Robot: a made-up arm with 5 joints. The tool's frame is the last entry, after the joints.
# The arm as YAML. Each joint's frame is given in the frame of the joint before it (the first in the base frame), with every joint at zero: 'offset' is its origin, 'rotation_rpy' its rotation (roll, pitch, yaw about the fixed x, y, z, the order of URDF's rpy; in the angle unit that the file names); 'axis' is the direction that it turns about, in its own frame. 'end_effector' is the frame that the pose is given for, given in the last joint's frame.
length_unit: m
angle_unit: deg
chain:
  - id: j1
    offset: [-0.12, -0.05, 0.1]
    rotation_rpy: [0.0, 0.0, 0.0]
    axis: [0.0, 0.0, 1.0]
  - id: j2
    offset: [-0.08, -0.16, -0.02]
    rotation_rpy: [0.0, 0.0, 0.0]
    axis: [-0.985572, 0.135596, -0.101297]
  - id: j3
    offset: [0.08, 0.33, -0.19]
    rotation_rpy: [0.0, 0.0, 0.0]
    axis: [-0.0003, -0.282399, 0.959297]
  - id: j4
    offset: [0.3, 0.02, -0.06]
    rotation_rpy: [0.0, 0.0, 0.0]
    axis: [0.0, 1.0, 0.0]
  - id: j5
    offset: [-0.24, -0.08, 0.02]
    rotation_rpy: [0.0, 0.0, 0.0]
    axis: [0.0, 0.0, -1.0]
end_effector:
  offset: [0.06, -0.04, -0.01]
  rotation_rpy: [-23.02, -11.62, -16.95]
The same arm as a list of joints. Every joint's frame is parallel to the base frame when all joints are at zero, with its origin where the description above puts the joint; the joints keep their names.
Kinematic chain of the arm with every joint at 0, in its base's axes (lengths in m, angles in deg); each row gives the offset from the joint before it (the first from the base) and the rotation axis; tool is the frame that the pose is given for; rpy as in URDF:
j1: xyz -0.12 -0.05 0.1 axis +z
j2: xyz -0.08 -0.16 -0.02 axis -0.985572 0.135596 -0.101297
j3: xyz 0.08 0.33 -0.19 axis -0.0003 -0.282399 0.959297
j4: xyz 0.3 0.02 -0.06 axis +y
j5: xyz -0.24 -0.08 0.02 axis -z
tool: xyz 0.06 -0.04 -0.01 rpy -23.02 -11.62 -16.95

